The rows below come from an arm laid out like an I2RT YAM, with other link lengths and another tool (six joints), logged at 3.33 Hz.
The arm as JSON. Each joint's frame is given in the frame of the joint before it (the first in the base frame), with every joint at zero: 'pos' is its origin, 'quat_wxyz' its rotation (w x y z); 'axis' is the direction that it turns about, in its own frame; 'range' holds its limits. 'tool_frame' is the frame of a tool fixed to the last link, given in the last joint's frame.
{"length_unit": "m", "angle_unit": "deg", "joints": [
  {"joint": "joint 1", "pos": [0.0, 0.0, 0.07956], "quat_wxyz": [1.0, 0.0, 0.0, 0.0], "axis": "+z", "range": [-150.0, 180.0]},
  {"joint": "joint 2", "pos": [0.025, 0.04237, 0.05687], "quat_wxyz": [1.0, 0.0, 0.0, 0.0], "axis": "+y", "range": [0.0, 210.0]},
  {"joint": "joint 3", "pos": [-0.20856, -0.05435, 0.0], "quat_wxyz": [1.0, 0.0, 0.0, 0.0], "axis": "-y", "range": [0.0, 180.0]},
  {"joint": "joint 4", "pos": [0.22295, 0.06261, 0.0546], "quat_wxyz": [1.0, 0.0, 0.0, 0.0], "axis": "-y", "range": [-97.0, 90.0]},
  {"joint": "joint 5", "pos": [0.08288, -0.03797, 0.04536], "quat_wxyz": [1.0, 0.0, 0.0, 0.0], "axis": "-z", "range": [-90.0, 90.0]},
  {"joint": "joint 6", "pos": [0.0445, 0.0, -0.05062], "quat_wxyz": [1.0, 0.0, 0.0, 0.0], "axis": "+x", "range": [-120.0, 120.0]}
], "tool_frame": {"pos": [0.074, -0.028, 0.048], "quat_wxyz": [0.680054, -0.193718, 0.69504, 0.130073]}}
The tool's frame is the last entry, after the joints.
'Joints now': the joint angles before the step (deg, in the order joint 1, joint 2, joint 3, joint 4, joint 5, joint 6). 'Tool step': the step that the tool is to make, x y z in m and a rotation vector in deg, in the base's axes. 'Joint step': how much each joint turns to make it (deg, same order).
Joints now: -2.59 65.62 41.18 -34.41 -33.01 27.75
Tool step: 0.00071 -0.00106 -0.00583 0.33 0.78 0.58
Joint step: -0.67 1.57 0.02 0.14 -0.88 -1.12
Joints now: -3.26 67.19 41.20 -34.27 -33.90 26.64
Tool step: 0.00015 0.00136 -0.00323 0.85 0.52 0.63
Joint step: -0.26 0.93 0.02 0.08 -1.15 -0.45
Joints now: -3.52 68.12 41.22 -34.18 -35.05 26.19
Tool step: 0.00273 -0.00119 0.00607 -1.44 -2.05 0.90
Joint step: -0.08 -0.73 0.24 0.13 0.66 -1.82
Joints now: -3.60 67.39 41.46 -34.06 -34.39 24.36
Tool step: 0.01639 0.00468 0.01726 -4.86 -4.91 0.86
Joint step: 3.00 0.65 2.37 2.93 5.09 -0.82
